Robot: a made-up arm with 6 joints. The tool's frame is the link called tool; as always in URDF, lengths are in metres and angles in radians.
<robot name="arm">
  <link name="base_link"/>
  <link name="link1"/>
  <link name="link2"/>
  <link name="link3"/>
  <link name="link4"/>
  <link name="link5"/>
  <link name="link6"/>
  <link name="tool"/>
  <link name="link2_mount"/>
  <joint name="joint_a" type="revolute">
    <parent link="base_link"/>
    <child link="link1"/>
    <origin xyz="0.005 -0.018 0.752"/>
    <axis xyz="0 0 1"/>
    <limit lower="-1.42" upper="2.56"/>
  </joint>
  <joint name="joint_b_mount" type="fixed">
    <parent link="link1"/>
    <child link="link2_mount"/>
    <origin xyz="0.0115 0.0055 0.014"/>
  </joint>
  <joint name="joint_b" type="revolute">
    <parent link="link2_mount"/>
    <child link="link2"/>
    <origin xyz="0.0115 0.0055 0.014"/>
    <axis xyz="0 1 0"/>
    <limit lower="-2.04" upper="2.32"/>
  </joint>
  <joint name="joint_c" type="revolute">
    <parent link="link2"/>
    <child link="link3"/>
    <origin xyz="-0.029 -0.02 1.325"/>
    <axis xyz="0 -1 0"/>
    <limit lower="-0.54" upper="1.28"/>
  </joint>
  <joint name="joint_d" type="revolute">
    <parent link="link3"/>
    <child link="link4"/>
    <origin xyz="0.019 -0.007 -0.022"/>
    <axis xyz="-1 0 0"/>
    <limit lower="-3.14" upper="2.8"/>
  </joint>
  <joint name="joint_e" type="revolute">
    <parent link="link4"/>
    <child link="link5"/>
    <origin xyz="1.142 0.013 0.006"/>
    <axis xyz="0 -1 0"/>
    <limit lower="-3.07" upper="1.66"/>
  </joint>
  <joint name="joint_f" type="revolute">
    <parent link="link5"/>
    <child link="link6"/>
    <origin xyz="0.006 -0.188 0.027"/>
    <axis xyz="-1 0 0"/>
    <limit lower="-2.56" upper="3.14"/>
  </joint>
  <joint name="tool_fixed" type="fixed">
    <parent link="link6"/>
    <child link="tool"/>
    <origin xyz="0.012 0.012 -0.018" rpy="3.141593 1.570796 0"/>
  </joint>
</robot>
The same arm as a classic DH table. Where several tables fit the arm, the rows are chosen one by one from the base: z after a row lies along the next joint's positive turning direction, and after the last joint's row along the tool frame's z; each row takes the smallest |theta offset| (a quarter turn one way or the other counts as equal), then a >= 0, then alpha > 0; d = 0 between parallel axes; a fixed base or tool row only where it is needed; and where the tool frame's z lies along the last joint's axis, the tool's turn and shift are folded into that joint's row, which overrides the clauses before.
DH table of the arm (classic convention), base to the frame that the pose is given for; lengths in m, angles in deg. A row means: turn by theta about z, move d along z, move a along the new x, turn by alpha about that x. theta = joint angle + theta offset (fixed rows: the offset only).
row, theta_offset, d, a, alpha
base (fixed), -74.48, 0, 0.0187, 0
joint_a, 74.48, 0.78, 0.023, -90
joint_b, 88.75, 0, -1.3253, 180
joint_c, -1.25, 0.016, 0.022, 90
joint_d, 0, -1.161, -0.006, -90
joint_e, 0, 0.175, -0.027, 90
joint_f, -33.69, 0, 0.0216, 0
tool (fixed), 33.69, -0.018, 0, 0
Joint limits (deg, base to tool): -81.36..146.68 -116.88..132.93 -30.94..73.34 -179.91..160.43 -175.9..95.11 -146.68..179.91

